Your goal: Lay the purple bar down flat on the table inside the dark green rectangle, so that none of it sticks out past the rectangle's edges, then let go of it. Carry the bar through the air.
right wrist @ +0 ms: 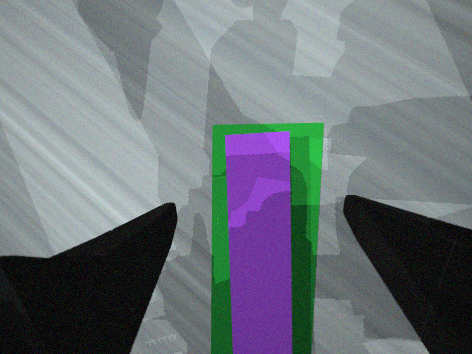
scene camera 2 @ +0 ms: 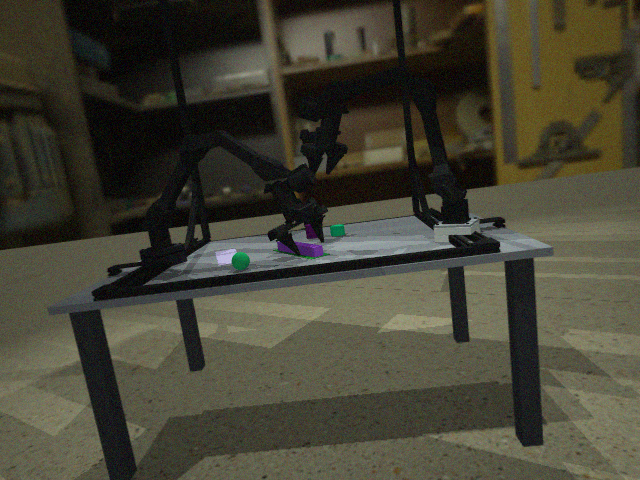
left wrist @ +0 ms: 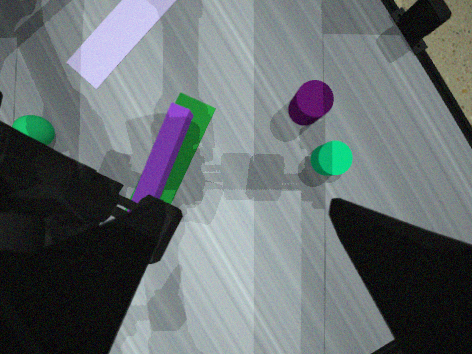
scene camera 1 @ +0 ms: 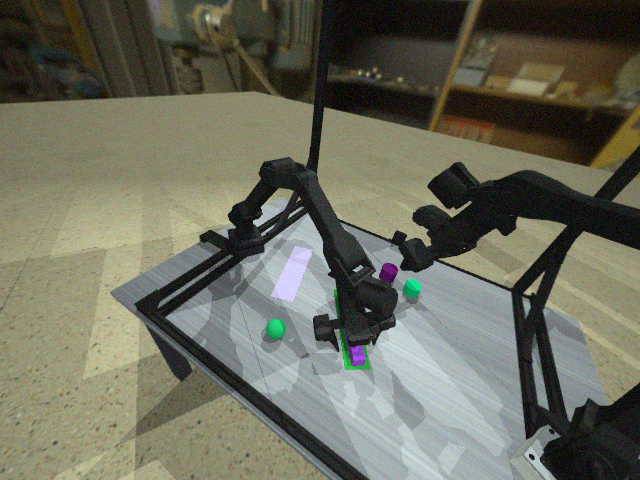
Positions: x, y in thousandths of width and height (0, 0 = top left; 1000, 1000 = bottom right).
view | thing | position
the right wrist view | right gripper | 550, 586
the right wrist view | purple bar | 548, 465
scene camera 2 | left gripper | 499, 366
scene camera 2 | right gripper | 487, 518
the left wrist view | left gripper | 524, 583
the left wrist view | right gripper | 293, 609
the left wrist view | purple bar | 376, 343
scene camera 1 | left gripper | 649, 549
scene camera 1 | right gripper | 555, 724
